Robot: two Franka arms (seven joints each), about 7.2 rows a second.
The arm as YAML. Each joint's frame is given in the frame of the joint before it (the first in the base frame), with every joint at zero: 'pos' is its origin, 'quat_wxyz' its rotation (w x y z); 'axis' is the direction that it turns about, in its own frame. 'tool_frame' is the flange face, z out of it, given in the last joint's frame.
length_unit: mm
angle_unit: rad
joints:
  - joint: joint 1
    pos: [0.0, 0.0, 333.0]
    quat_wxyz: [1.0, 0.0, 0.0, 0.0]
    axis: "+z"
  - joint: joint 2
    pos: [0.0, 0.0, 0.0]
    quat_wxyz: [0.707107, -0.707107, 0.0, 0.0]
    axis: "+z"
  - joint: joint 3
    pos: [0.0, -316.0, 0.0]
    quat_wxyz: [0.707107, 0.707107, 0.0, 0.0]
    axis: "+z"
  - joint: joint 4
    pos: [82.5, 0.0, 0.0]
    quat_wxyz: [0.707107, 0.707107, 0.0, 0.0]
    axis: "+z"
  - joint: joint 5
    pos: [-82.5, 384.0, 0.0]
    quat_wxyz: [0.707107, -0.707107, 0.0, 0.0]
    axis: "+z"
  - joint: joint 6
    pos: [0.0, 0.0, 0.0]
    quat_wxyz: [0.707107, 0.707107, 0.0, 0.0]
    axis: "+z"
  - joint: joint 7
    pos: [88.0, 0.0, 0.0]
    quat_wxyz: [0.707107, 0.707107, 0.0, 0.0]
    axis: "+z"
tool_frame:
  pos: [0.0, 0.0, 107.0]
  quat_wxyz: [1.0, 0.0, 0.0, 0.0]
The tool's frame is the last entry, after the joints.
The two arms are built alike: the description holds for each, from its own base.
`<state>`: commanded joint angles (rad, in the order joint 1, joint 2, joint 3, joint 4, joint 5, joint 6, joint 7); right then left.
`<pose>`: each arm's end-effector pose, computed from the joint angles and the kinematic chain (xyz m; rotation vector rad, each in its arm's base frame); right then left.
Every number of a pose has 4 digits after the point. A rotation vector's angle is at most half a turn.
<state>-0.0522 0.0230 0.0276 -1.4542 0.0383 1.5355 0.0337 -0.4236 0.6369 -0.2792 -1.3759 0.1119 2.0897 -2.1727</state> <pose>0.5584 -0.0097 0.6634 -3.1000 0.0866 -0.0902 0.5891 -0.4351 0.3611 2.2395 2.0444 -0.0731</pose>
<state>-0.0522 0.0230 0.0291 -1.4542 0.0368 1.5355 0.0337 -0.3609 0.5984 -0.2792 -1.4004 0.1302 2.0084 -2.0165</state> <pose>0.5584 -0.0091 0.6634 -3.1014 0.0845 -0.0902 0.6031 -0.3906 0.3691 2.3995 1.9640 -0.0426</pose>
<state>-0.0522 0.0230 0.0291 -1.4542 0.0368 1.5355 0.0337 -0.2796 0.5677 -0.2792 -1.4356 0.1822 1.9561 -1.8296</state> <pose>0.5584 -0.0091 0.6634 -3.1014 0.0845 -0.0902 0.6220 -0.3333 0.3693 -2.5329 -1.8082 -0.0130</pose>
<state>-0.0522 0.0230 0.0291 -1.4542 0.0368 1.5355 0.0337 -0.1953 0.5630 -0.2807 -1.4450 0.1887 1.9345 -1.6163</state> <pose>0.5584 -0.0091 0.6634 -3.1014 0.0845 -0.0902 0.6436 -0.2787 0.3665 -2.6255 -1.6206 0.0055</pose>
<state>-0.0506 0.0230 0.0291 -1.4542 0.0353 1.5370 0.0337 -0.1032 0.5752 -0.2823 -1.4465 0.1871 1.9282 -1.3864</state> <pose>0.5585 -0.0084 0.6636 -3.1029 0.0822 -0.0925 0.6656 -0.2191 0.3571 -2.7227 -1.4296 0.0449</pose>
